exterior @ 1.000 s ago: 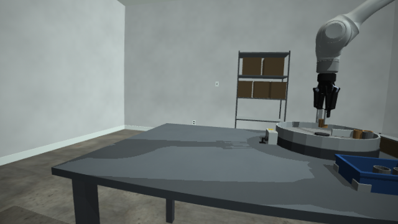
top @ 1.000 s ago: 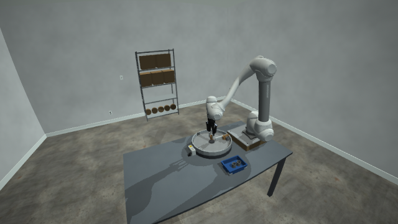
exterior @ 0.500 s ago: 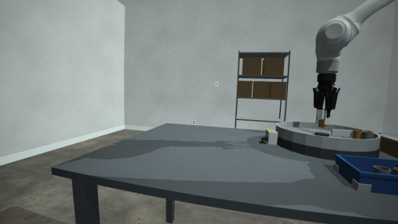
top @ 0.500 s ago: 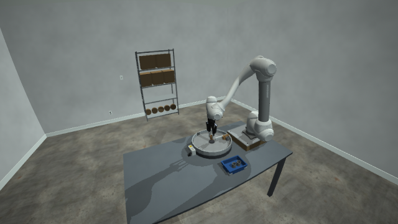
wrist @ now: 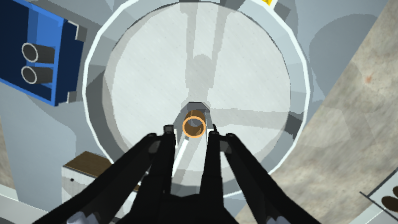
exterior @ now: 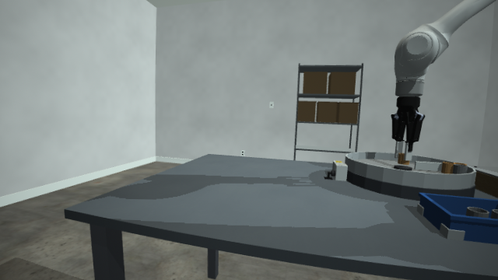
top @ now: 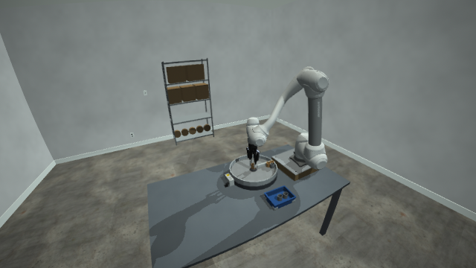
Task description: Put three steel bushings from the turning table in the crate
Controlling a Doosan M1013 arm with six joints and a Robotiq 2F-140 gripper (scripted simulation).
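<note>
My gripper is now 70 mm above the turning table. From my hand the other things lie so: blue crate: 60 mm behind, 370 mm to the left, 100 mm below.
</note>
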